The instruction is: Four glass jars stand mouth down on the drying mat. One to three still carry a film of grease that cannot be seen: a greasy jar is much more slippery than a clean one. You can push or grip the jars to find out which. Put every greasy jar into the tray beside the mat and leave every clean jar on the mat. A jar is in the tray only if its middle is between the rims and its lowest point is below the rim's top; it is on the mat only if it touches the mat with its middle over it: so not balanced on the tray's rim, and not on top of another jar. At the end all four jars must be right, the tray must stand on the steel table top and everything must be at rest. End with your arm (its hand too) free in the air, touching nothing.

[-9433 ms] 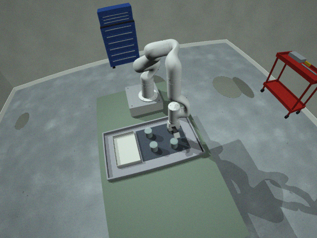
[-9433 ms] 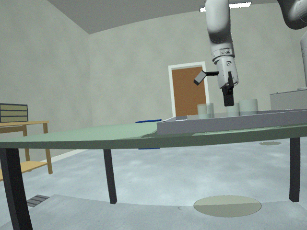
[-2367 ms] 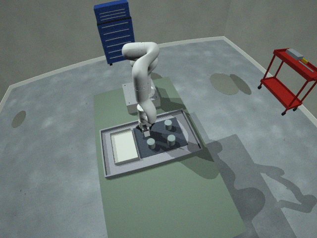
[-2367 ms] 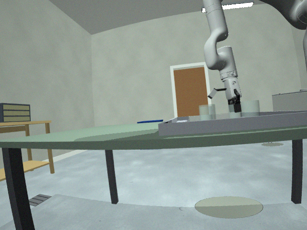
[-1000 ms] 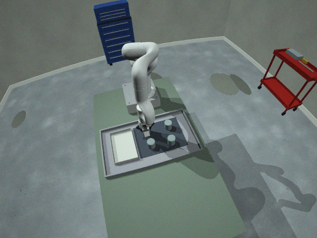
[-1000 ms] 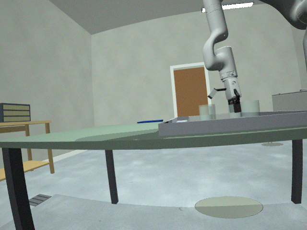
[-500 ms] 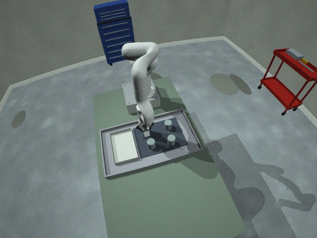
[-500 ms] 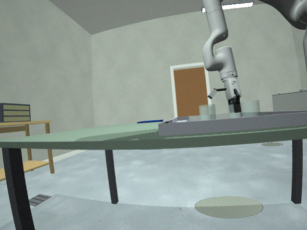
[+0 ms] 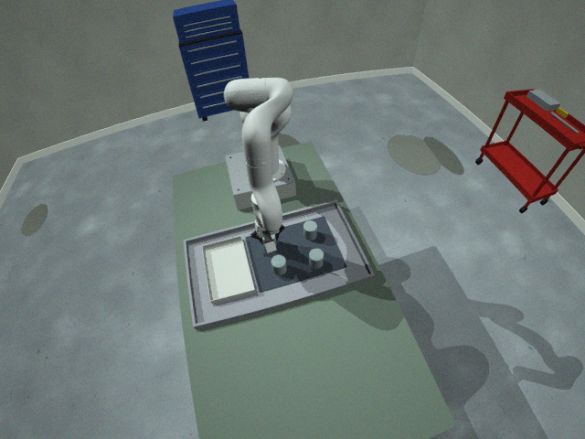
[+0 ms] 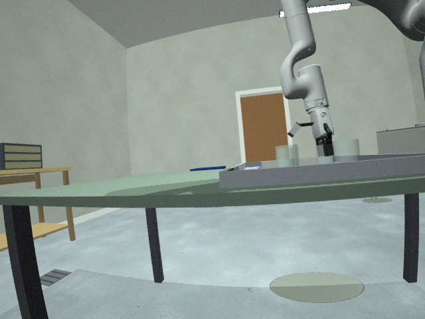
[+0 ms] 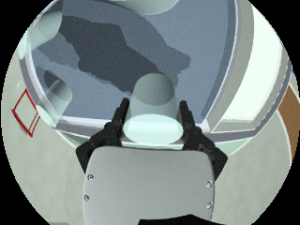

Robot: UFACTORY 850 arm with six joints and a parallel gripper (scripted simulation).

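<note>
Now: hand 22 cm to the left of the white tray, 8 cm short of it and 4 cm above it. The rest, counted from my hand: rimmed steel table top (9 cm ahead, 5 cm below, 1 cm to the right); dark drying mat (10 cm to the left, 8 cm ahead, 5 cm below).
</note>
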